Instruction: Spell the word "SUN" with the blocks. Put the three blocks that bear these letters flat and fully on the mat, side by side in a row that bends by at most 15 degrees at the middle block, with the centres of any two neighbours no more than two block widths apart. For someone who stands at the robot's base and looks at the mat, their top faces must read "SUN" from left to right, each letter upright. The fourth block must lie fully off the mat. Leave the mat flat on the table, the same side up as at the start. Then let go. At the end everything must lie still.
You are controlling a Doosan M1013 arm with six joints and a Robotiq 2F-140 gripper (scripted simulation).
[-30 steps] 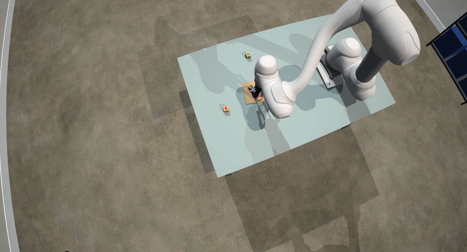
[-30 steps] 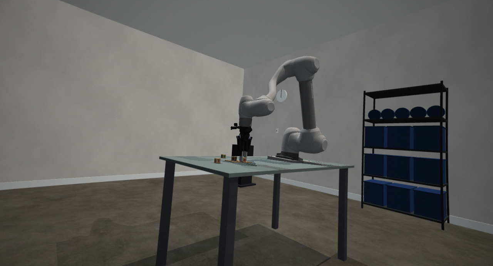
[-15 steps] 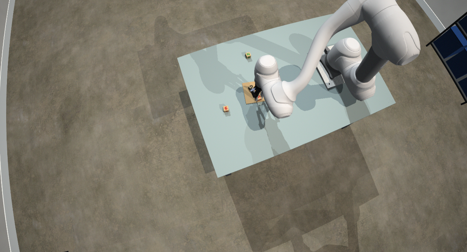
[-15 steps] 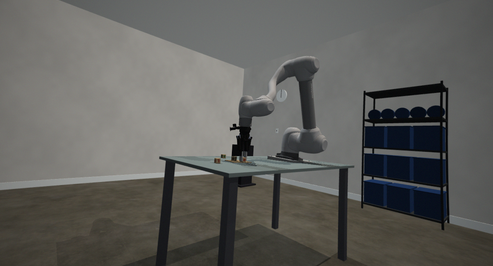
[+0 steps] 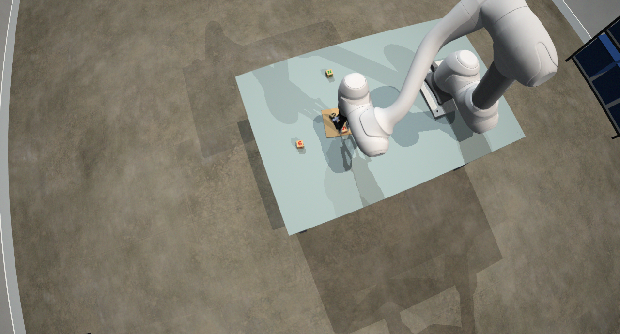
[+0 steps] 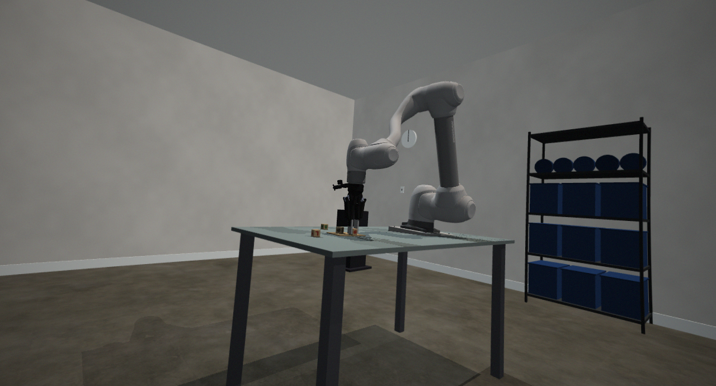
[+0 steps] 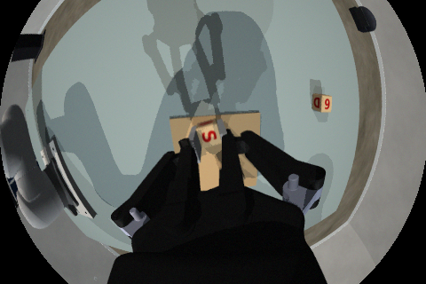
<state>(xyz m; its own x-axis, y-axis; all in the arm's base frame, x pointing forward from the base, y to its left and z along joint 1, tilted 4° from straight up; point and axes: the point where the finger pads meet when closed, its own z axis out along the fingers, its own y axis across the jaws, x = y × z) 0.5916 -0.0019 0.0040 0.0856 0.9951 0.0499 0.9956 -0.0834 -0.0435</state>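
My gripper is now 20 mm above the S block. The rest, counted from my hand: N block (300 mm to the right, 80 mm behind, 30 mm below); mat (50 mm to the right, 40 mm below); 6 block (210 mm ahead, 30 mm below, 20 mm to the right).
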